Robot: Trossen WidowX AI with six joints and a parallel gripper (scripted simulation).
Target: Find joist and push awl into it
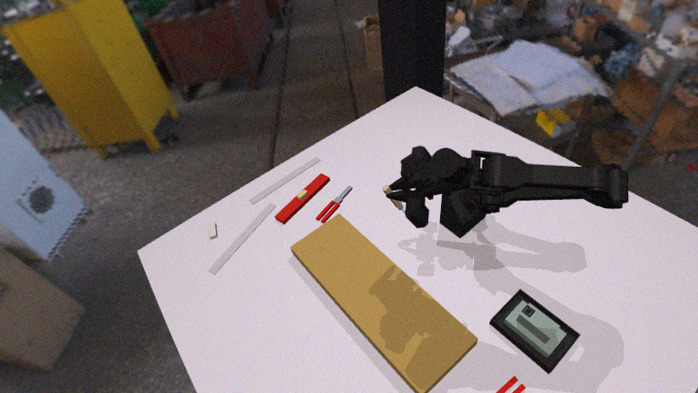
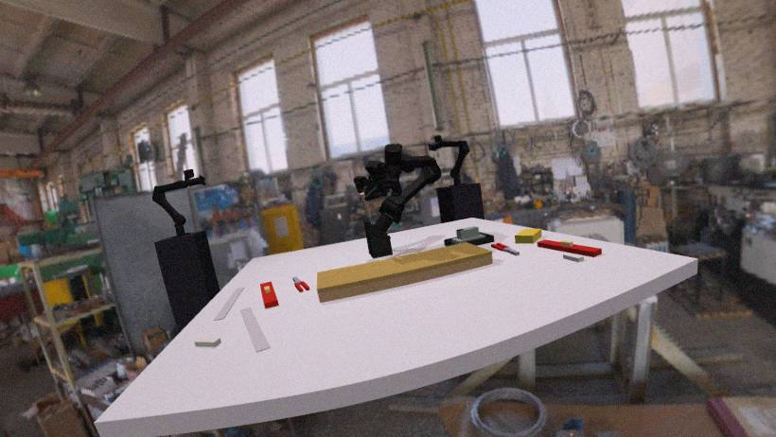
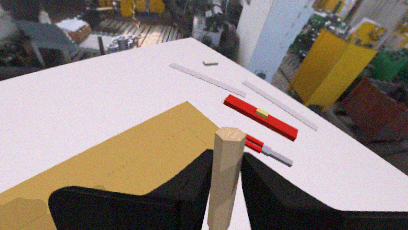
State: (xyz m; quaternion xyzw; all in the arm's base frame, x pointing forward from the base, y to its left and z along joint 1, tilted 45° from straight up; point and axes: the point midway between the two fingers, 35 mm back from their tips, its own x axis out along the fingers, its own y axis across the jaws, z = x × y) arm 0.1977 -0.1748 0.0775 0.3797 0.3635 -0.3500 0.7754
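The awl is 2 cm behind my gripper tip, 1 cm to the left of it and 5 cm below it. Round my gripper tip: yellow block (11 cm ahead, 58 cm to the left, 23 cm below); stud finder (5 cm behind, 39 cm to the left, 20 cm below); black tray (5 cm behind, 41 cm to the left, 23 cm below).
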